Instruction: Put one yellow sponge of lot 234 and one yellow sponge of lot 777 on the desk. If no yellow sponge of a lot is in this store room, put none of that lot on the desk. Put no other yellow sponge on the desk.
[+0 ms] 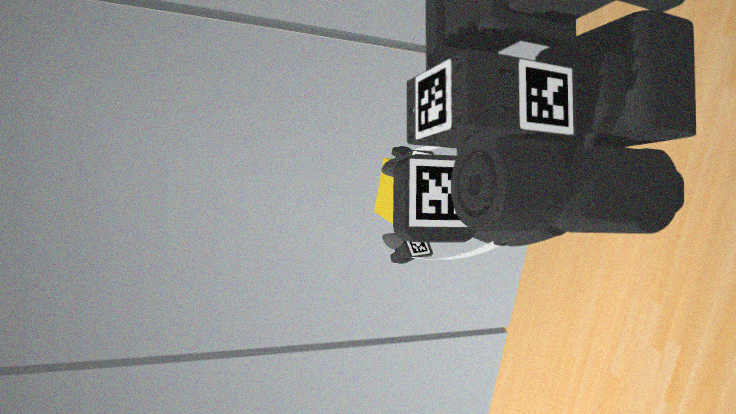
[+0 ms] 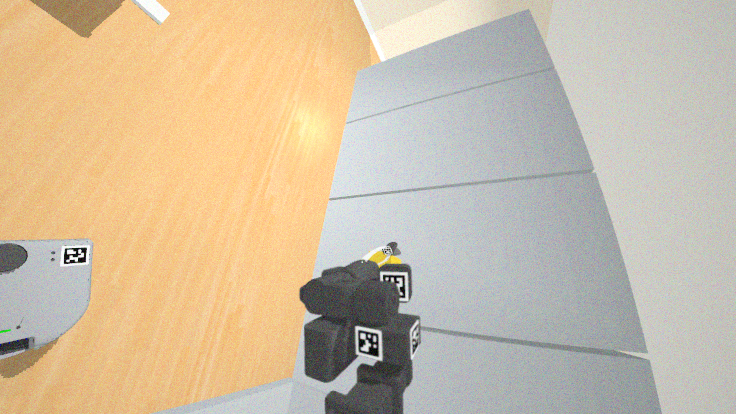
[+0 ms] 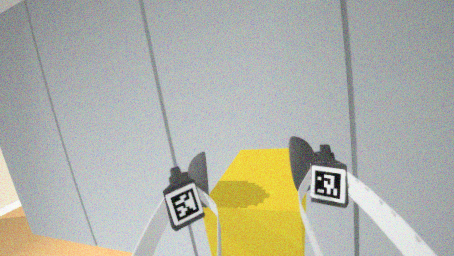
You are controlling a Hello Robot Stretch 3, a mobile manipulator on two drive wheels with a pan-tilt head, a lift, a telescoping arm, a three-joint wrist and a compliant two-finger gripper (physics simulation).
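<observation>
My gripper is shut on a yellow sponge. The sponge is a yellow block between the two finger pads, and a finger shadow lies on its top face. The arm is drawn in close to the robot's body. The sponge hangs in front of a large grey panelled surface.
The grey surface has thin dark seams that split it into wide panels. A wooden floor runs beside it. A beige wall stands beyond it.
</observation>
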